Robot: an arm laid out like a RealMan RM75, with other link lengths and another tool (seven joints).
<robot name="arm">
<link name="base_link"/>
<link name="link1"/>
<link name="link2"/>
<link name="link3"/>
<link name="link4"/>
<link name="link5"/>
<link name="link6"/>
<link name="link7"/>
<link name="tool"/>
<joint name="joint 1" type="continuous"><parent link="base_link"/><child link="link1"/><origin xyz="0.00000 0.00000 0.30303"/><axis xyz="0 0 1"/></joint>
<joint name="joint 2" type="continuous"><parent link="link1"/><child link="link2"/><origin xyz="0.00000 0.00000 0.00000" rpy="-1.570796 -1.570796 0.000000"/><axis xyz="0 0 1"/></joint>
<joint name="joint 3" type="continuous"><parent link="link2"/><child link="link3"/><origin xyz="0.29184 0.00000 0.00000" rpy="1.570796 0.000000 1.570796"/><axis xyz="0 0 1"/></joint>
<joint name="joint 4" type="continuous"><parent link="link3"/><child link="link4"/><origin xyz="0.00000 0.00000 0.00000" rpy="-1.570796 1.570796 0.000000"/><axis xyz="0 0 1"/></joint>
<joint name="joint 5" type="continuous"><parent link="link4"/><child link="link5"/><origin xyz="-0.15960 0.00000 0.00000" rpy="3.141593 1.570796 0.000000"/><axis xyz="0 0 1"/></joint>
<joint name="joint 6" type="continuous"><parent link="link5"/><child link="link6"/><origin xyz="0.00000 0.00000 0.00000" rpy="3.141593 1.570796 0.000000"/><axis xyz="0 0 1"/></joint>
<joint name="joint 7" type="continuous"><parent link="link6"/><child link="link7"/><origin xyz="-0.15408 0.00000 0.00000" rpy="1.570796 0.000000 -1.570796"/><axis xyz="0 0 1"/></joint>
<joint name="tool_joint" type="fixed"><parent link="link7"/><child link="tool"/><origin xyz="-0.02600 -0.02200 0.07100" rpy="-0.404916 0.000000 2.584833"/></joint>
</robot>
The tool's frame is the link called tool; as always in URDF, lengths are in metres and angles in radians. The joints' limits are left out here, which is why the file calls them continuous.
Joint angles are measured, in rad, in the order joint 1, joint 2, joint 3, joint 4, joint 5, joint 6, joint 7. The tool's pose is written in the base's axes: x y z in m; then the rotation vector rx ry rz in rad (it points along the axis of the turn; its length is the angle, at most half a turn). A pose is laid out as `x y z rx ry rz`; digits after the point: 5 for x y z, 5 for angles.
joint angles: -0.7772 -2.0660 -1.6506 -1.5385 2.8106 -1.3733 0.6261
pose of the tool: -0.18274 0.44795 0.03366 0.91608 -2.24682 -1.57992
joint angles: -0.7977 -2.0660 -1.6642 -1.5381 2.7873 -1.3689 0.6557
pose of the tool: -0.17026 0.45206 0.03244 0.88310 -2.29331 -1.57707
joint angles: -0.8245 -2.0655 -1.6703 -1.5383 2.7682 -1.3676 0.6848
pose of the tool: -0.15533 0.45624 0.03090 0.83109 -2.34088 -1.57444
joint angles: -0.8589 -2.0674 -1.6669 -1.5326 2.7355 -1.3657 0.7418
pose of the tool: -0.13524 0.45880 0.02415 0.72787 -2.41540 -1.54862
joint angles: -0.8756 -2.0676 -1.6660 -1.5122 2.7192 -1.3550 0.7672
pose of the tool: -0.12873 0.46076 0.01979 0.69106 -2.44287 -1.53205
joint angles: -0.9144 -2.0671 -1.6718 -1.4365 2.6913 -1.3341 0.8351
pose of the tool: -0.12335 0.46586 0.00997 0.61645 -2.47574 -1.48083
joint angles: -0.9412 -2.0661 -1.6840 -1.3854 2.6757 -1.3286 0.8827
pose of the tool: -0.12139 0.46917 0.00516 0.57312 -2.48979 -1.44575
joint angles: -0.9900 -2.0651 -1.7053 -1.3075 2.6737 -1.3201 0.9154
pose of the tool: -0.11793 0.47612 0.00092 0.54881 -2.48688 -1.41634
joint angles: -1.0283 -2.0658 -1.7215 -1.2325 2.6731 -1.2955 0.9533
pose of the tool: -0.11554 0.48292 -0.00370 0.51942 -2.48749 -1.39802
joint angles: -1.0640 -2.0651 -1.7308 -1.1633 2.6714 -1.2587 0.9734
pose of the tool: -0.11136 0.49029 -0.00769 0.50488 -2.48939 -1.39589
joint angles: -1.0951 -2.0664 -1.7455 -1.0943 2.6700 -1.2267 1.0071
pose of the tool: -0.10956 0.49615 -0.01209 0.48335 -2.49145 -1.38595
